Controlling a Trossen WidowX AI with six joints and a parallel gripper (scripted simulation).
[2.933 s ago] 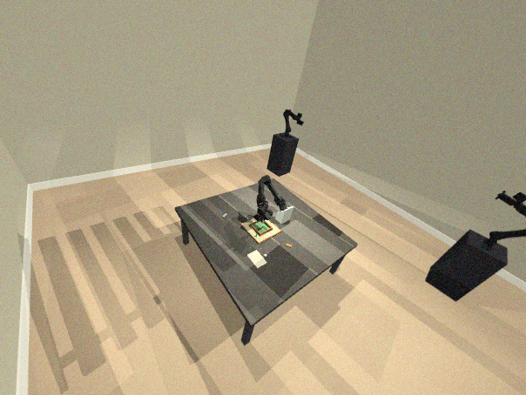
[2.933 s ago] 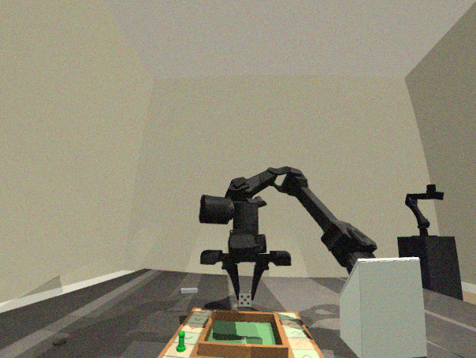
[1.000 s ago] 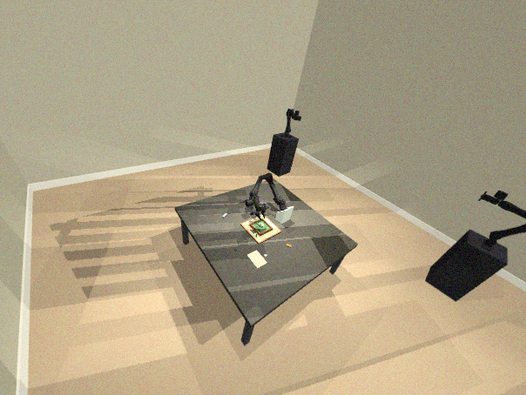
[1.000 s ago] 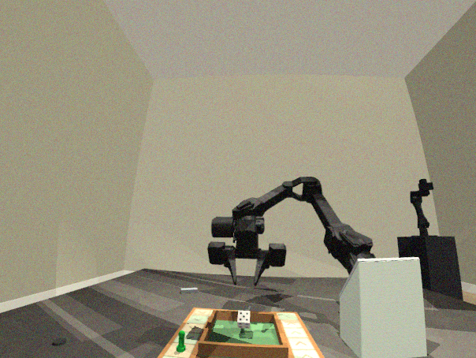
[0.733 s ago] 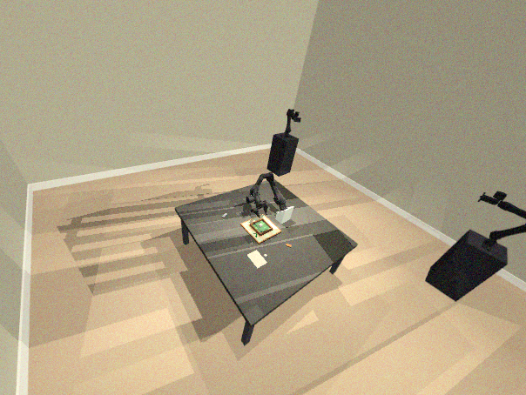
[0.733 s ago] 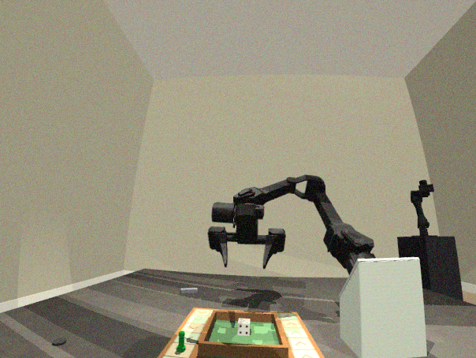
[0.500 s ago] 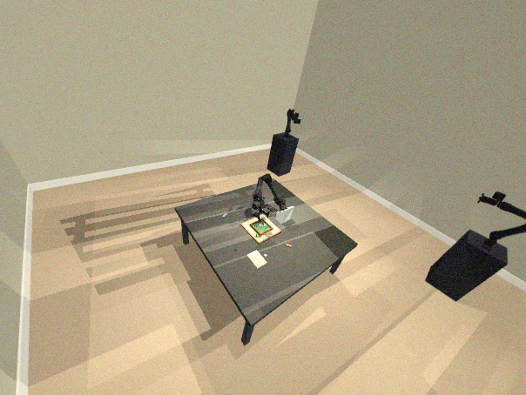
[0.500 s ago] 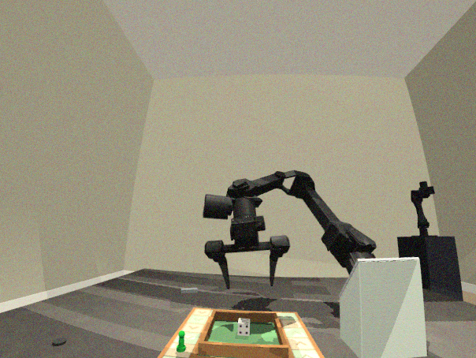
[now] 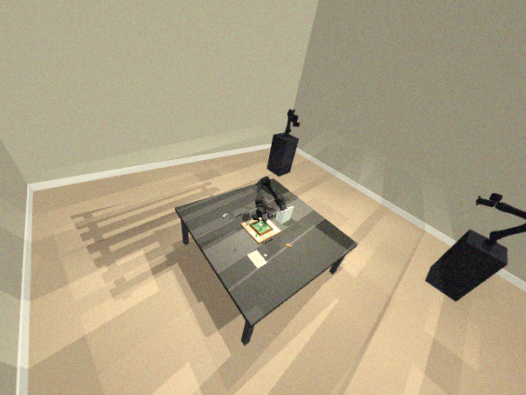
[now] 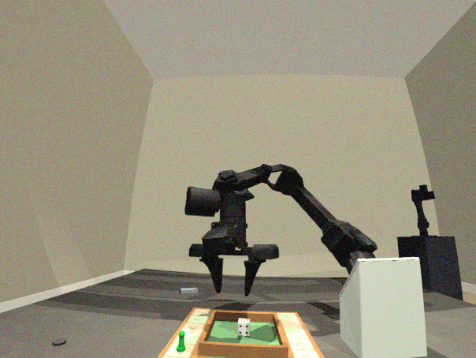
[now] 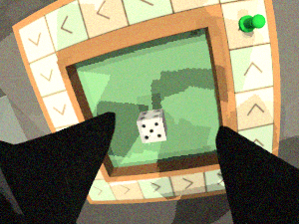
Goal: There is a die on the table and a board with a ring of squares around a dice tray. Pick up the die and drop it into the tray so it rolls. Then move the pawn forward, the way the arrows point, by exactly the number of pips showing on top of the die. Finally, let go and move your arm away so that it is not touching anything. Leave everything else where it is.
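Right now my gripper tip is 9 cm short of the green pawn, 7 cm above it and 4 cm to the right of it. From my gripper tip the other things lie so: small orange block 29 cm to the left, 10 cm below, 9 cm behind; white die 8 cm below, 3 cm to the right, 3 cm behind; white sheet 24 cm ahead, 22 cm to the left, 10 cm below.
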